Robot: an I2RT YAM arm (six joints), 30 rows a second.
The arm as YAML. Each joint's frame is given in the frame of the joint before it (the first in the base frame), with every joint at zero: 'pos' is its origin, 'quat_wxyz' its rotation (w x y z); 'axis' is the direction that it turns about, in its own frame. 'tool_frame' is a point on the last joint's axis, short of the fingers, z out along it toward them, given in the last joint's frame.
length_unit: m
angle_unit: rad
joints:
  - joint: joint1
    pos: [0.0, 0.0, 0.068]
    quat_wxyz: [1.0, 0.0, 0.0, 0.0]
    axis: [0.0, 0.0, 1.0]
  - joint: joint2
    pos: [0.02, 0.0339, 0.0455]
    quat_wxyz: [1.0, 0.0, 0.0, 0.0]
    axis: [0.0, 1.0, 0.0]
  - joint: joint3
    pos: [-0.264, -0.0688, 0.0]
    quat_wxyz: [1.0, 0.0, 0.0, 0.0]
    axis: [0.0, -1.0, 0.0]
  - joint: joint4
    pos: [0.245, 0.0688, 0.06]
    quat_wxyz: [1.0, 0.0, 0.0, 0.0]
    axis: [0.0, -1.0, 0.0]
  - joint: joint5
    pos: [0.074, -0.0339, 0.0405]
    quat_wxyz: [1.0, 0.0, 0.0, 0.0]
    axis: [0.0, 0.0, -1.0]
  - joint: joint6
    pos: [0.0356, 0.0, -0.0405]
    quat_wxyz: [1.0, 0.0, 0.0, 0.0]
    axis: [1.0, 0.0, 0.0]
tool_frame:
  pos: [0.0, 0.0, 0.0]
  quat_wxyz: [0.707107, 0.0, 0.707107, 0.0]
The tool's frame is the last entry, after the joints.
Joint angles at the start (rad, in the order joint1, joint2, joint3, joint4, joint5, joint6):
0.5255, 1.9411, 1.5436, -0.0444, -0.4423, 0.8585
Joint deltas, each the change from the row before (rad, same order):
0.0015, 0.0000, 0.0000, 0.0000, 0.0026, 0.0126
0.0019, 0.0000, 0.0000, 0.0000, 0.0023, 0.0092
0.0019, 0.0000, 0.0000, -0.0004, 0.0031, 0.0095
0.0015, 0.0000, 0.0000, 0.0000, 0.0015, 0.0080
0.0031, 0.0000, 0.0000, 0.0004, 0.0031, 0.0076
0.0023, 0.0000, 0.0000, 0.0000, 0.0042, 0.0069
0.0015, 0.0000, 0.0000, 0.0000, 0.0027, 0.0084
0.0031, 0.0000, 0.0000, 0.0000, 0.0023, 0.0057
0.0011, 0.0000, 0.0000, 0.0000, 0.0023, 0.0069
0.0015, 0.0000, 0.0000, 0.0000, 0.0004, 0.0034
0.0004, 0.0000, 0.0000, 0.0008, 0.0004, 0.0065
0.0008, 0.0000, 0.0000, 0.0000, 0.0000, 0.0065
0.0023, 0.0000, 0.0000, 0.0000, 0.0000, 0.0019
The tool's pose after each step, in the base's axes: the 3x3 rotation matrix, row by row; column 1 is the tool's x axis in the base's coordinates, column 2 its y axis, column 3 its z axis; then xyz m. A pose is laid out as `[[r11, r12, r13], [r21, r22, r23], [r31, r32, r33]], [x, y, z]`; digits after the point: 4 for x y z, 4 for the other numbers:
[[-0.8406, -0.2245, 0.4929], [0.3118, 0.5436, 0.7793], [-0.4429, 0.8088, -0.3870]], [0.3906, 0.2448, 0.2747]
[[-0.8424, -0.2170, 0.4932], [0.3165, 0.5414, 0.7789], [-0.4361, 0.8123, -0.3874]], [0.3901, 0.2455, 0.2746]
[[-0.8440, -0.2088, 0.4940], [0.3219, 0.5397, 0.7779], [-0.4291, 0.8156, -0.3883]], [0.3898, 0.2462, 0.2746]
[[-0.8455, -0.2024, 0.4941], [0.3258, 0.5375, 0.7778], [-0.4230, 0.8186, -0.3886]], [0.3894, 0.2467, 0.2746]
[[-0.8467, -0.1969, 0.4942], [0.3292, 0.5357, 0.7776], [-0.4179, 0.8211, -0.3888]], [0.3888, 0.2479, 0.2746]
[[-0.8472, -0.1911, 0.4957], [0.3336, 0.5350, 0.7762], [-0.4135, 0.8230, -0.3895]], [0.3883, 0.2487, 0.2746]
[[-0.8482, -0.1839, 0.4967], [0.3384, 0.5332, 0.7754], [-0.4074, 0.8258, -0.3900]], [0.3880, 0.2492, 0.2746]
[[-0.8494, -0.1800, 0.4961], [0.3403, 0.5318, 0.7755], [-0.4034, 0.8275, -0.3904]], [0.3873, 0.2503, 0.2745]
[[-0.8501, -0.1741, 0.4971], [0.3444, 0.5303, 0.7747], [-0.3984, 0.8298, -0.3908]], [0.3871, 0.2507, 0.2745]
[[-0.8510, -0.1719, 0.4962], [0.3452, 0.5290, 0.7752], [-0.3957, 0.8310, -0.3909]], [0.3867, 0.2513, 0.2745]
[[-0.8518, -0.1670, 0.4965], [0.3487, 0.5265, 0.7754], [-0.3909, 0.8336, -0.3903]], [0.3867, 0.2515, 0.2746]
[[-0.8532, -0.1619, 0.4959], [0.3514, 0.5241, 0.7758], [-0.3855, 0.8361, -0.3903]], [0.3865, 0.2518, 0.2746]
[[-0.8543, -0.1615, 0.4941], [0.3505, 0.5231, 0.7769], [-0.3839, 0.8368, -0.3903]], [0.3859, 0.2527, 0.2746]

